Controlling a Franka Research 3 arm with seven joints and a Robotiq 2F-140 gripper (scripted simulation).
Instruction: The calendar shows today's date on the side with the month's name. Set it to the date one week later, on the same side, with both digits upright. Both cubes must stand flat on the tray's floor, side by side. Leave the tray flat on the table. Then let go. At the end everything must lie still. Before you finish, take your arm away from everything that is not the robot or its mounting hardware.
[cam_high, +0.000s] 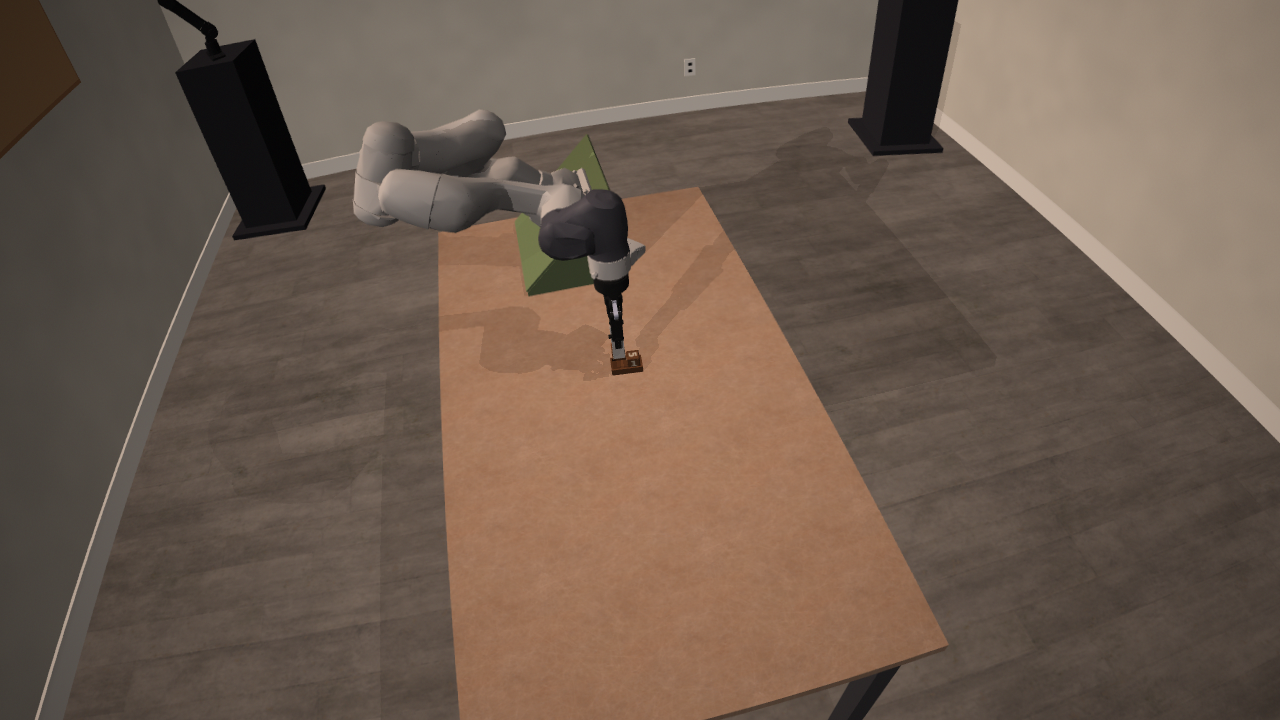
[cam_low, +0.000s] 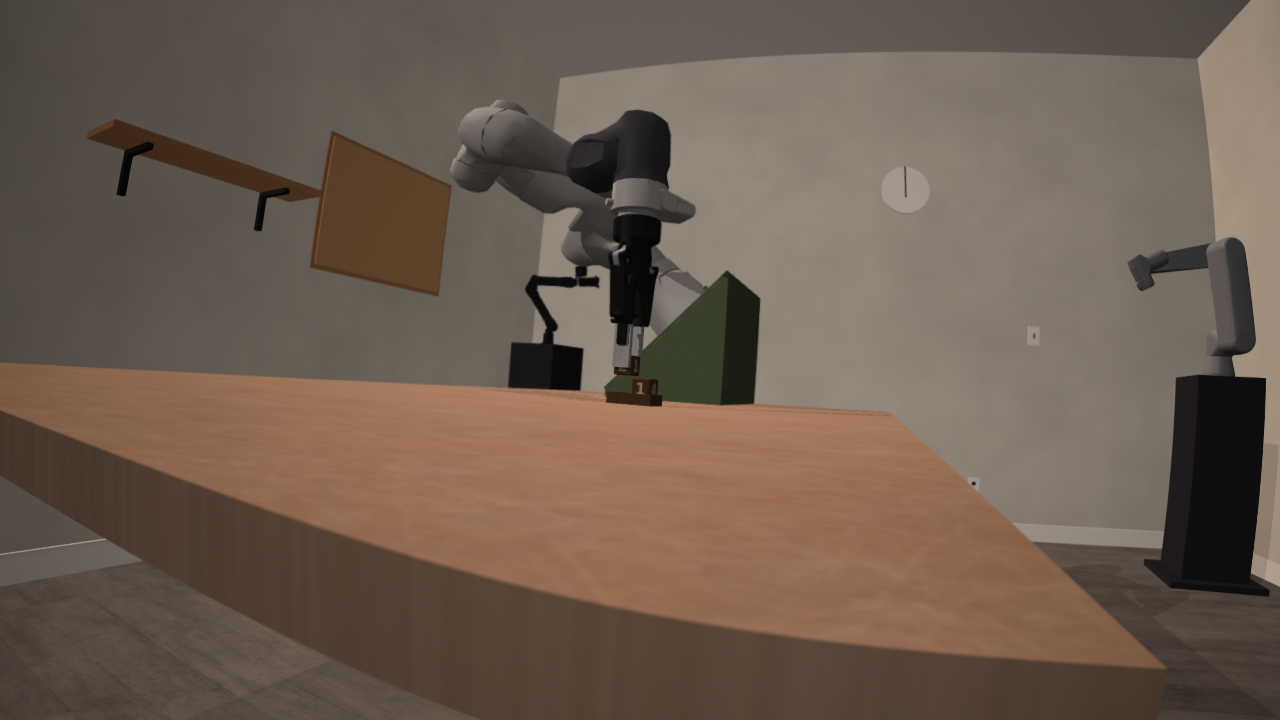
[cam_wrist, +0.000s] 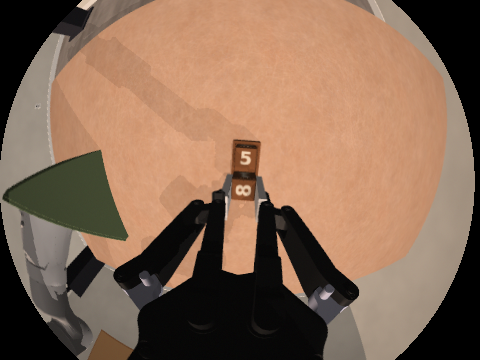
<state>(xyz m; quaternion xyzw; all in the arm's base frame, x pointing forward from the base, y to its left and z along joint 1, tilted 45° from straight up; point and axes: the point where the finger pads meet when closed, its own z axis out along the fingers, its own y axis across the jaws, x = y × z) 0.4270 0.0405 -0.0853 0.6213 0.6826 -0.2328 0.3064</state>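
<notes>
The brown calendar tray lies 2 cm to the left of my hand and 8 cm below it.
</notes>
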